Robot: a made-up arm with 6 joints.
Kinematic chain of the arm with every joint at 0, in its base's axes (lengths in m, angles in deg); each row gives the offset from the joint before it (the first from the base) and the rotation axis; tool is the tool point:
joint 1: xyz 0 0 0.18 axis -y
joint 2: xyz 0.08 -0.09 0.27 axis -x
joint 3: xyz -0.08 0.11 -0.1 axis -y
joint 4: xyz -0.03 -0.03 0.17 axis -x
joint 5: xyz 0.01 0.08 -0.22 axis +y
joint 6: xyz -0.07 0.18 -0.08 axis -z
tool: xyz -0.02 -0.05 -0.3
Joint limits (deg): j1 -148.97..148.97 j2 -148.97..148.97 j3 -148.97..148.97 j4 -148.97..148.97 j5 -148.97..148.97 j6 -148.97..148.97
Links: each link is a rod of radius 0.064 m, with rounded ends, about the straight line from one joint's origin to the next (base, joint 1, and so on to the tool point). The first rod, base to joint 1, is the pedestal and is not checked.
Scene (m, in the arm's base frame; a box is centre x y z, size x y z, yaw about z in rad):
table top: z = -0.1
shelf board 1: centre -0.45 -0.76 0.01 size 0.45 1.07 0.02 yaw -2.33
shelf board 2: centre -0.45 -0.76 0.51 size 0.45 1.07 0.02 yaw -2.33
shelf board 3: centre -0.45 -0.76 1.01 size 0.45 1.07 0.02 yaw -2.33
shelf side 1: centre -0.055 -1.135 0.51 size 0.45 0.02 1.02 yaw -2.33
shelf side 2: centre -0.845 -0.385 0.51 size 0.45 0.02 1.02 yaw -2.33
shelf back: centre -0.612 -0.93 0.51 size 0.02 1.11 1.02 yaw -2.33
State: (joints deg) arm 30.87 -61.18 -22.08 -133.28 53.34 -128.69
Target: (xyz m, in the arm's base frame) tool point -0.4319 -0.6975 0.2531
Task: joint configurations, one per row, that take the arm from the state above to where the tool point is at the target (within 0.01 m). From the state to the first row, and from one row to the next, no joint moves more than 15 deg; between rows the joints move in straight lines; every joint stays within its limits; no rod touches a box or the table.
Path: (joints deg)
1: 16.49 -74.24 -23.75 -136.42 50.68 -131.73
2: 2.11 -87.29 -25.43 -139.56 48.01 -134.77
3: -12.28 -100.35 -27.10 -142.69 45.35 -137.81
4: -26.66 -113.40 -28.78 -145.83 42.68 -140.85
5: -41.04 -126.46 -30.45 -148.97 40.02 -143.89
6: -28.20 -120.56 -27.55 -148.97 42.52 -142.09
7: -15.35 -114.67 -24.64 -148.97 45.02 -140.28
8: -2.51 -108.77 -21.74 -148.97 47.52 -138.48
9: 10.33 -102.88 -18.83 -148.97 50.02 -136.67
10: 23.18 -96.98 -15.92 -148.97 52.53 -134.86
11: 36.02 -91.08 -13.02 -148.97 55.03 -133.06
12: 48.86 -85.19 -10.11 -148.97 57.53 -131.25

